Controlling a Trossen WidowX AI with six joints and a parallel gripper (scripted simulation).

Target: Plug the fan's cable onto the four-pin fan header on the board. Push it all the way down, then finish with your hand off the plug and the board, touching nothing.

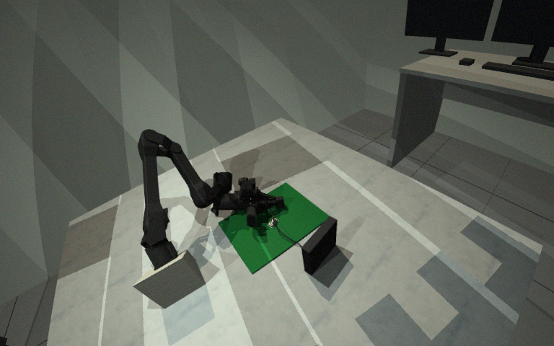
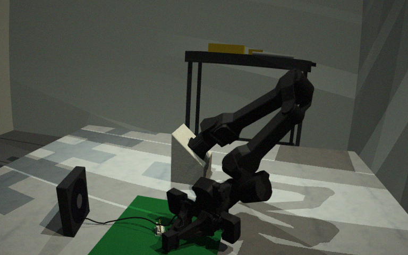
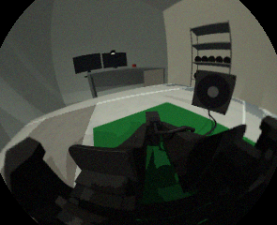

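Now: gripper tip 1 cm above the black plug. Round my gripper tip: black fan (4 cm behind, 23 cm to the right, 2 cm above); then header (6 cm behind, 4 cm to the right, 4 cm below); then green board (5 cm behind, 3 cm to the right, 5 cm below).
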